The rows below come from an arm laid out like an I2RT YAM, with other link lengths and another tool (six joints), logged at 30 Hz.
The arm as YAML. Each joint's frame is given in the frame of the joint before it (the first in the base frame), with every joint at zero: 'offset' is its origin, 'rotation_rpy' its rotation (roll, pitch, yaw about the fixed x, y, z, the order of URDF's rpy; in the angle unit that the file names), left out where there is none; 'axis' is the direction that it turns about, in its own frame. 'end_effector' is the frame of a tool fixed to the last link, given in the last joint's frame.
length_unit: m
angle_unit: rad
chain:
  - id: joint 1
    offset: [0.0, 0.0, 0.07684]
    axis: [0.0, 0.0, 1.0]
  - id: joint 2
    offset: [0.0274, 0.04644, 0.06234]
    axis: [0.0, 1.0, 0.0]
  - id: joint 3
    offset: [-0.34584, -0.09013, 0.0]
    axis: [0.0, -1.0, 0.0]
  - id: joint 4
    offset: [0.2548, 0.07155, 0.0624]
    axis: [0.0, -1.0, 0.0]
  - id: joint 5
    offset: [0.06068, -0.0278, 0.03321]
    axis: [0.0, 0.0, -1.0]
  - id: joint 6
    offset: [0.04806, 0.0, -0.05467]
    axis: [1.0, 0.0, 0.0]
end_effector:
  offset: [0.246, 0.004, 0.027]
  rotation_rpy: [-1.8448, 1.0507, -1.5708]
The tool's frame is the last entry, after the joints.
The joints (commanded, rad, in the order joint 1, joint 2, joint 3, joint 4, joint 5, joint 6), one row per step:
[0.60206, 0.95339, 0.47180, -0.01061, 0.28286, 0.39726]
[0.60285, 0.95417, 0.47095, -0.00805, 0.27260, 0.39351]
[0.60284, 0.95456, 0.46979, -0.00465, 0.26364, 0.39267]
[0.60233, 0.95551, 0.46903, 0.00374, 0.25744, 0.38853]
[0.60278, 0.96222, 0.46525, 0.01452, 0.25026, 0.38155]
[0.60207, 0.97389, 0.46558, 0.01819, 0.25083, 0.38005]
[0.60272, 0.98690, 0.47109, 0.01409, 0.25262, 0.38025]
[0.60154, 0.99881, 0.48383, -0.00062, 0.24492, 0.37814]
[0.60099, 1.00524, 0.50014, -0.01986, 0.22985, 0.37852]
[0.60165, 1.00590, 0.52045, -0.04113, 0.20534, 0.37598]
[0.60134, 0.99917, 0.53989, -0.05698, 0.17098, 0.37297]
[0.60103, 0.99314, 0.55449, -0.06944, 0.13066, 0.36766]
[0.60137, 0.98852, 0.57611, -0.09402, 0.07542, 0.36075]
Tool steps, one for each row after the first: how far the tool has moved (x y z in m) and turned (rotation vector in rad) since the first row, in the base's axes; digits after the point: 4 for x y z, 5 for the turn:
[-0.0009, 0.0034, -0.0004, 0.00132, 0.00102, 0.01154]
[-0.0015, 0.0060, -0.0005, 0.00513, 0.00165, 0.01981]
[-0.0011, 0.0083, 0.0011, 0.00772, -0.00334, 0.02667]
[-0.0009, 0.0113, -0.0004, 0.00472, -0.00356, 0.03662]
[0.0003, 0.0117, -0.0033, -0.00101, 0.00229, 0.03608]
[0.0015, 0.0122, -0.0062, -0.00795, 0.01155, 0.03506]
[0.0019, 0.0147, -0.0082, -0.01429, 0.02462, 0.04162]
[0.0012, 0.0191, -0.0079, -0.01300, 0.03657, 0.05406]
[-0.0006, 0.0267, -0.0041, -0.00607, 0.04376, 0.07734]
[-0.0036, 0.0366, 0.0034, 0.01077, 0.04318, 0.10868]
[-0.0081, 0.0477, 0.0091, 0.02678, 0.04499, 0.14643]
[-0.0158, 0.0624, 0.0146, 0.04411, 0.05539, 0.19864]

